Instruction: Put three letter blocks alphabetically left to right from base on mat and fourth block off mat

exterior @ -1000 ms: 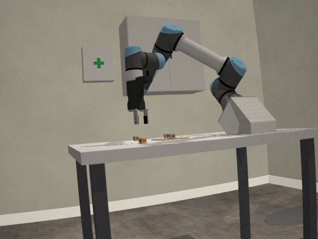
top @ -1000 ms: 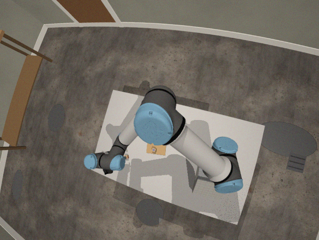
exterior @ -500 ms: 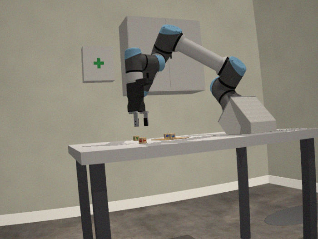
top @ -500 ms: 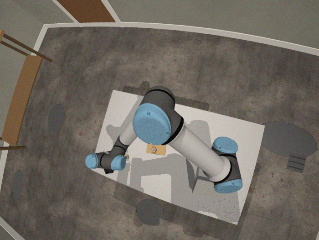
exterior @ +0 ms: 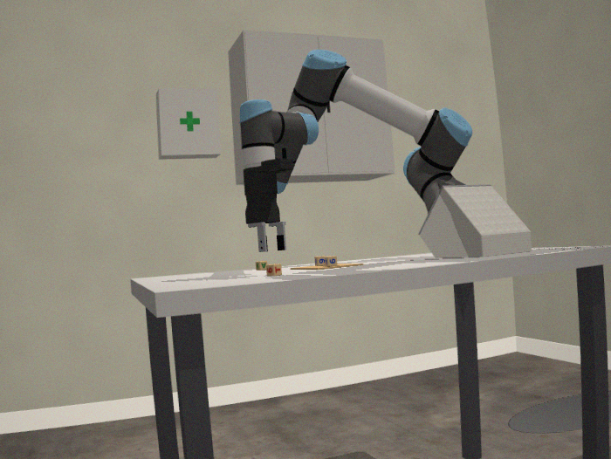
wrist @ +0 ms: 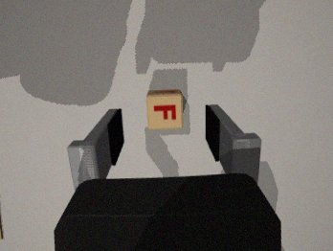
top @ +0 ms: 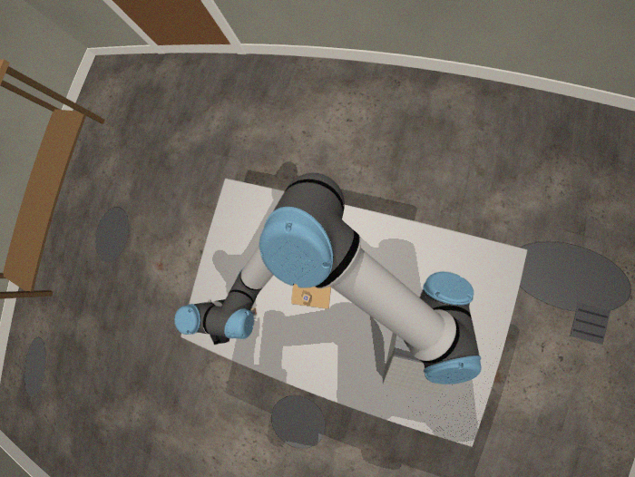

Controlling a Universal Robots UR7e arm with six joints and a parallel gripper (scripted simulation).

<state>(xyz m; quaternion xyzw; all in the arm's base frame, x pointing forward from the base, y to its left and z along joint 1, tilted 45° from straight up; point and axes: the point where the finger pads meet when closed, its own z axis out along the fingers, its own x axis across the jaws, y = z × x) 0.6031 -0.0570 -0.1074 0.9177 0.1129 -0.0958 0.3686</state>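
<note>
Right now the red-marked block is 60 mm below my hand. The rest, counted from my hand: tan mat 220 mm behind, 120 mm to the right, 70 mm below.
</note>
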